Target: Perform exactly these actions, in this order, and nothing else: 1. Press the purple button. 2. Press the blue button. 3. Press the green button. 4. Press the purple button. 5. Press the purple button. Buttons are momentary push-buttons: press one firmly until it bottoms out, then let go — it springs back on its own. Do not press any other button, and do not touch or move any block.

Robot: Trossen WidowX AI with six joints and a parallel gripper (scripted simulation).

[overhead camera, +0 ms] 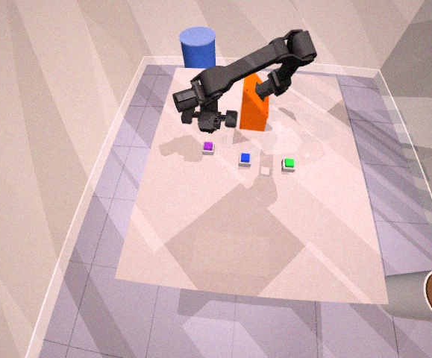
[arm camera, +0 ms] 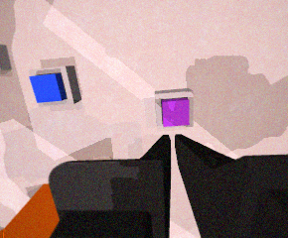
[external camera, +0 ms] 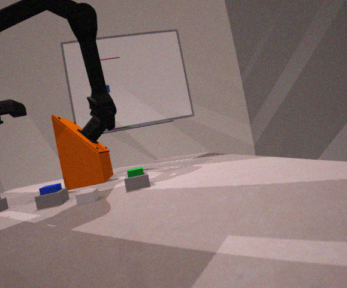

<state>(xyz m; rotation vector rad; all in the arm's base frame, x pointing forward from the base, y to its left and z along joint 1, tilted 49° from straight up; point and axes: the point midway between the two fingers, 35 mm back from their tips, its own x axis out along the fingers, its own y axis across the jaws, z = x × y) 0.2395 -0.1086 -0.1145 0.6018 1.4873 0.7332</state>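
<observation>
Now: gripper tip 10 cm above the purple button, 2 cm to the left of it and 1 cm past it. Round my gripper tip: blue button: 14 cm to the left, 10 cm below, 2 cm ahead; then green button: 32 cm to the left, 10 cm below, 1 cm ahead; then small white block: 22 cm to the left, 12 cm below, 6 cm ahead.
</observation>
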